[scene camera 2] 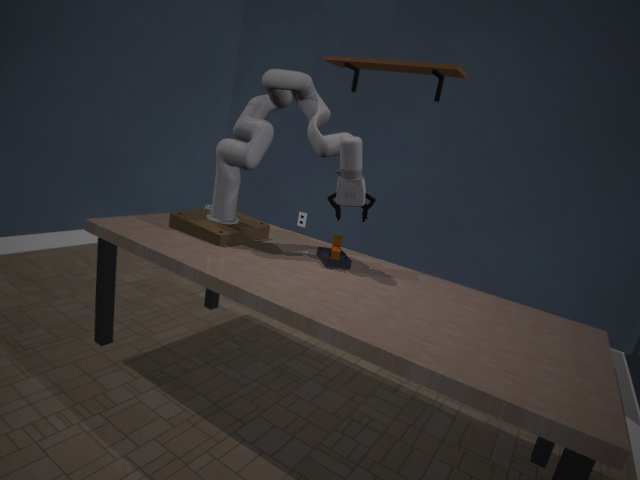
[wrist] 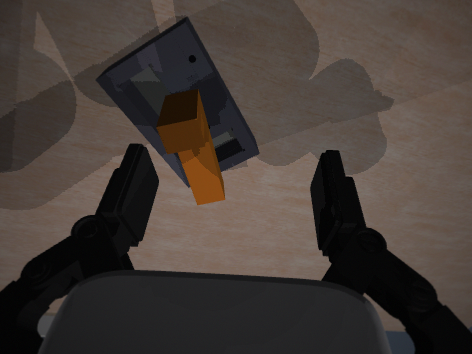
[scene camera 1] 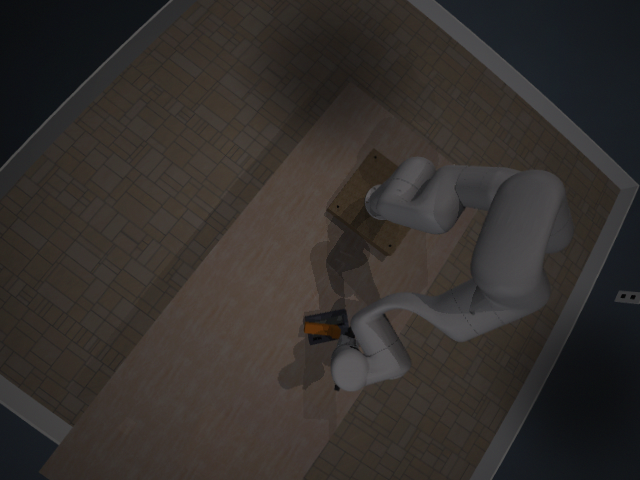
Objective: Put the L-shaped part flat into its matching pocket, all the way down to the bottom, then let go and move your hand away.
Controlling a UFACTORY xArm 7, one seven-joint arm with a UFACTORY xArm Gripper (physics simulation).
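Places are measured from the arm's base along level axes (x ahead, y left, z up), in metres.
Where they show: gripper, fingertip midpoint: [scene camera 2: 351, 219] [wrist: 233, 165]; arm's base, origin of the base link: [scene camera 2: 222, 219].
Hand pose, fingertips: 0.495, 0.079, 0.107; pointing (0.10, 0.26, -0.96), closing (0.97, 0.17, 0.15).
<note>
Things, the pixels of their centre, and the offset from my fingertips, as dx, dy, dz. Level surfaces: height alone.
- orange L-shaped part, body centre: [wrist: 197, 160] [scene camera 1: 321, 330] [scene camera 2: 336, 247] -0.014, -0.065, -0.096
- dark grey pocket tray, body centre: [wrist: 188, 113] [scene camera 1: 327, 326] [scene camera 2: 333, 257] -0.027, -0.041, -0.144
- long wooden table, its level: dz -0.162
The orange L-shaped part [scene camera 1: 314, 328] [scene camera 2: 336, 253] [wrist: 202, 175] stands up on the dark grey pocket tray [scene camera 1: 325, 317] [scene camera 2: 338, 265] [wrist: 170, 47] and does not lie flat. In the wrist view its block-like end rises toward the camera, and its other end reaches across the tray's near edge in the picture. Parts of the tray's recesses show beside it; its foot is hidden. My gripper [scene camera 2: 351, 219] [wrist: 233, 165] is open and empty, above the part and a little to one side. In the wrist view the part lies between and beyond the fingers, nearer the left one.
The tray rests on the long wooden table [scene camera 1: 232, 310] [scene camera 2: 413, 330]. The arm's wooden base block [scene camera 1: 361, 186] [scene camera 2: 196, 232] stands on the same table. A wall shelf [scene camera 2: 398, 66] hangs high behind the arm. Arm shadows fall across the table around the tray.
</note>
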